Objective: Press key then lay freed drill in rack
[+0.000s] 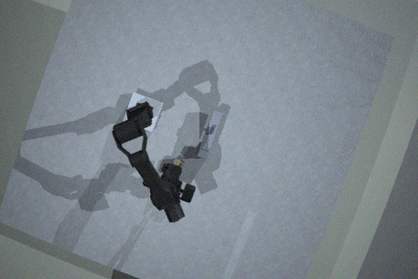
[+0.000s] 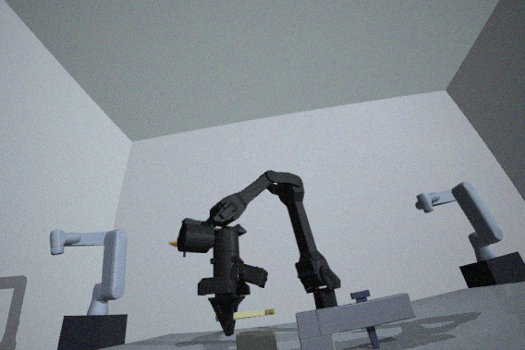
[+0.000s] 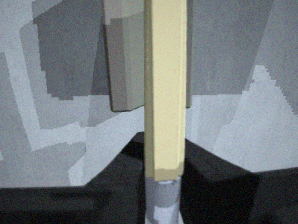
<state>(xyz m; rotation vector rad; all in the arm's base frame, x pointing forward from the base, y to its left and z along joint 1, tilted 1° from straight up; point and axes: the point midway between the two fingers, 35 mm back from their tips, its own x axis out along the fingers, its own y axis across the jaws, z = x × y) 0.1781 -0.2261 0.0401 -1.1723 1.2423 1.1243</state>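
My gripper tip is now 40 mm to the right of the drill and 30 mm below it. From my gripper tip the other things lie so: rack: 50 mm to the left, 20 mm below; then long grey block: 210 mm to the left, 90 mm ahead; then blue key: 240 mm to the left, 90 mm ahead, 10 mm above.
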